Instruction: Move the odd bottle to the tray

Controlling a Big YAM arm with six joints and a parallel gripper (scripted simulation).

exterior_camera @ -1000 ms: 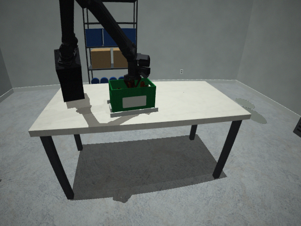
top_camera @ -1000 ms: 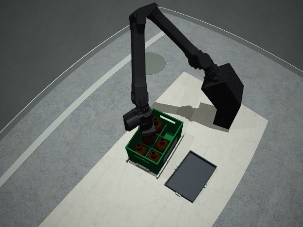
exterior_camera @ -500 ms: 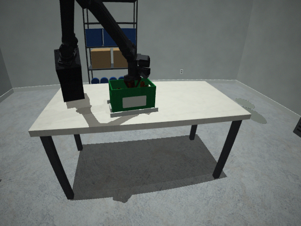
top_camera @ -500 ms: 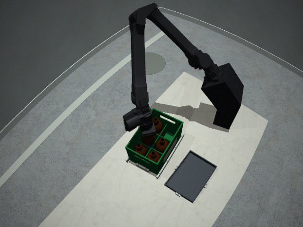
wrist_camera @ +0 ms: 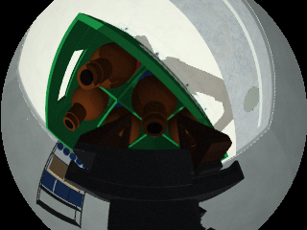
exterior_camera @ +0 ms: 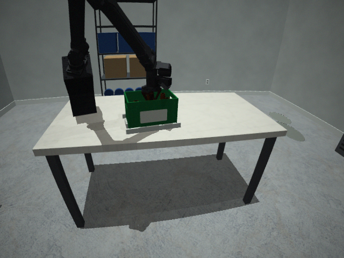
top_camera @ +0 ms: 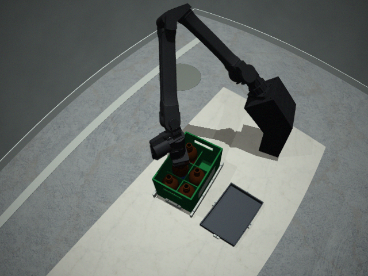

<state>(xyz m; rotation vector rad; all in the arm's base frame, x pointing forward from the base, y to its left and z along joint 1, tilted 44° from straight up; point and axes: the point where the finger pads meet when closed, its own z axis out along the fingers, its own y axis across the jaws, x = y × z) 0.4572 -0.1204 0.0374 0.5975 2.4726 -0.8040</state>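
Now: hand 10 mm past the crate, 40 mm to the right of it and 70 mm above it. Round my hand: tray (10 mm behind, 310 mm to the left, 140 mm below).
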